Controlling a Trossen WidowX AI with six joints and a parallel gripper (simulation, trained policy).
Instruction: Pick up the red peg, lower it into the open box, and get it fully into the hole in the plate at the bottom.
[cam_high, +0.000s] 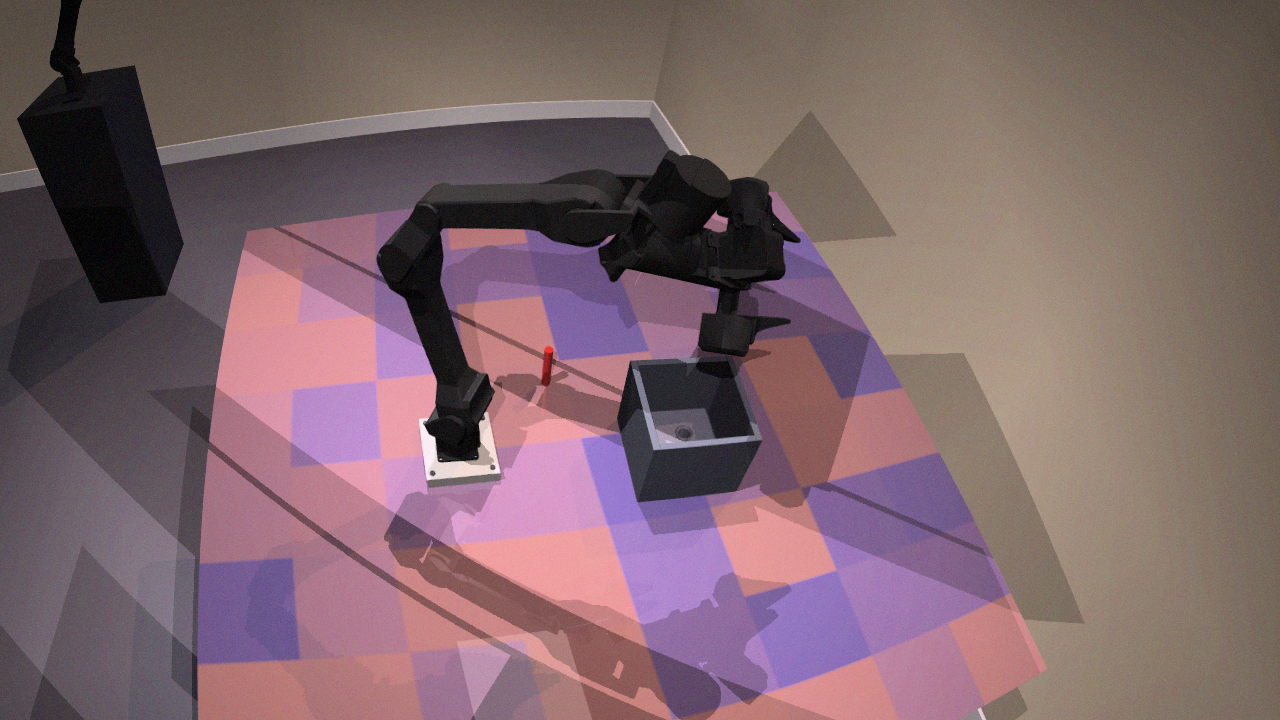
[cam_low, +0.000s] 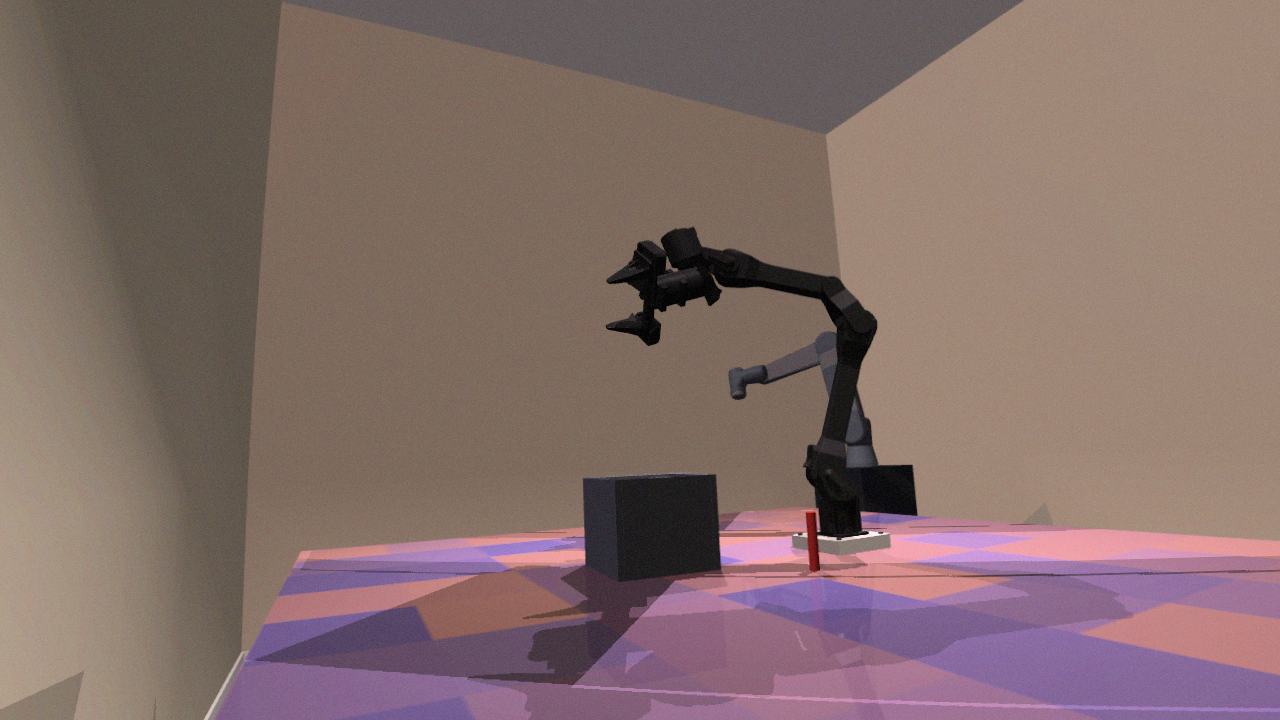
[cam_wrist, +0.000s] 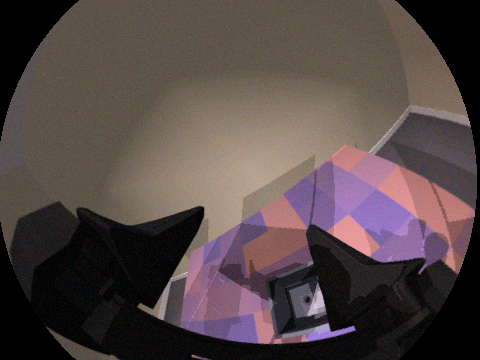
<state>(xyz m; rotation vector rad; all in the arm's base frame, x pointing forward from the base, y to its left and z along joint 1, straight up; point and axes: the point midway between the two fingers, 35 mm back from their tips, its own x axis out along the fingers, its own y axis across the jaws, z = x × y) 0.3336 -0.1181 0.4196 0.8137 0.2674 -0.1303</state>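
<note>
Right now my gripper tip is 390 mm above the red peg, 240 mm to the right of it and 200 mm past it. The rest, counted from my gripper tip: plate (380 mm below, 70 mm to the left, 30 mm behind).
</note>
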